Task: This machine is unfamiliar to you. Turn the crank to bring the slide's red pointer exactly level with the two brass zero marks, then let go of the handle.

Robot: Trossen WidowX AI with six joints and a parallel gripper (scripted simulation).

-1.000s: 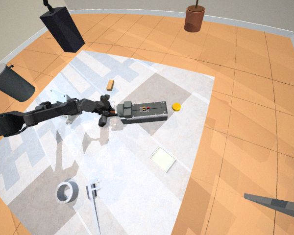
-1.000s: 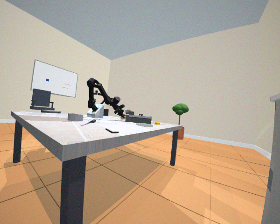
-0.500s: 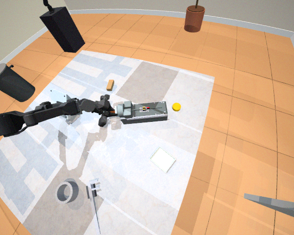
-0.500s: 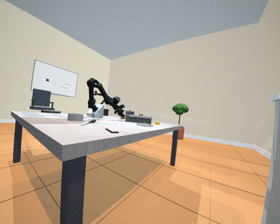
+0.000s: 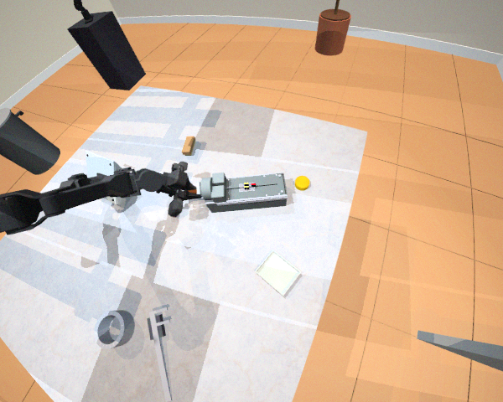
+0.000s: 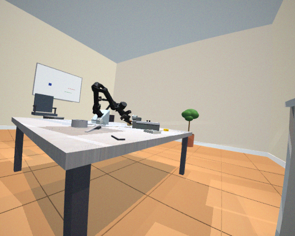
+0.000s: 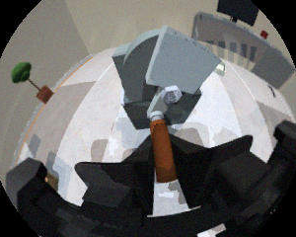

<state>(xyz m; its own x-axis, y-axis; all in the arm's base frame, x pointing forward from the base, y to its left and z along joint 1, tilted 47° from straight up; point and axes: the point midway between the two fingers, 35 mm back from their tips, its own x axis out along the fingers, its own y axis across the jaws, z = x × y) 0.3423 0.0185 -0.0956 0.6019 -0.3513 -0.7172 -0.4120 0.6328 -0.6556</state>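
My gripper tip is 20 mm past the orange-brown crank handle, 10 mm to the left of it and 30 mm below it. Also, from my gripper tip: tan block (180 mm behind, 200 mm to the left, 20 mm below); then red pointer (180 mm ahead, 70 mm to the left, 50 mm above); then yellow disc (320 mm ahead, 170 mm to the left, 30 mm below).
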